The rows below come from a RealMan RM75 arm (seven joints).
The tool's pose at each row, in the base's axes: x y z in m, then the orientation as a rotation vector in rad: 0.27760, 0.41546, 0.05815, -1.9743, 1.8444, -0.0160; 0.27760, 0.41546, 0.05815, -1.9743, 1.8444, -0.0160; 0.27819, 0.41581, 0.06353, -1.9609, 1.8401, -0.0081; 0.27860, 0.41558, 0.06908, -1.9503, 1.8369, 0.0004; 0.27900, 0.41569, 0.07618, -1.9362, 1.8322, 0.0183; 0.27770, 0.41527, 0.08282, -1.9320, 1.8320, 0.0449; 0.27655, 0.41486, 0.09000, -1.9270, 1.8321, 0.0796; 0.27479, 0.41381, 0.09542, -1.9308, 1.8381, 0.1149; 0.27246, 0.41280, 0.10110, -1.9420, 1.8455, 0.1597; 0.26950, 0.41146, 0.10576, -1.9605, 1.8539, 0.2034; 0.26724, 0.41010, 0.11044, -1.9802, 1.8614, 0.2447; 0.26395, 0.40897, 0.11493, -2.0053, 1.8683, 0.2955; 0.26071, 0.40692, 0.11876, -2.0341, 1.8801, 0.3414; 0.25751, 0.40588, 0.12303, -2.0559, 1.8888, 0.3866
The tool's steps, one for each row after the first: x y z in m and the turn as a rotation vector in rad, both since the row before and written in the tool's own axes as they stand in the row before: 0.00000, 0.00000, 0.00000, 0.0000, 0.0000, 0.0000; -0.00179, -0.00228, -0.00459, 0.0062, -0.0120, 0.0056; -0.00137, -0.00218, -0.00494, 0.0037, -0.0106, 0.0049; -0.00223, -0.00268, -0.00620, 0.0018, -0.0177, 0.0074; -0.00190, -0.00092, -0.00644, -0.0105, -0.0154, 0.0065; -0.00218, -0.00115, -0.00685, -0.0144, -0.0195, 0.0085; -0.00116, 0.00006, -0.00568, -0.0226, -0.0123, 0.0076; -0.00142, 0.00068, -0.00602, -0.0328, -0.0124, 0.0065; -0.00085, 0.00174, -0.00534, -0.0372, -0.0074, 0.0036; -0.00081, 0.00125, -0.00516, -0.0364, -0.0056, 0.0022; -0.00106, 0.00249, -0.00500, -0.0447, -0.0068, 0.0011; 0.00001, 0.00278, -0.00465, -0.0461, 0.0007, 0.0018; -0.00107, 0.00286, -0.00450, -0.0406, -0.0035, 0.0027
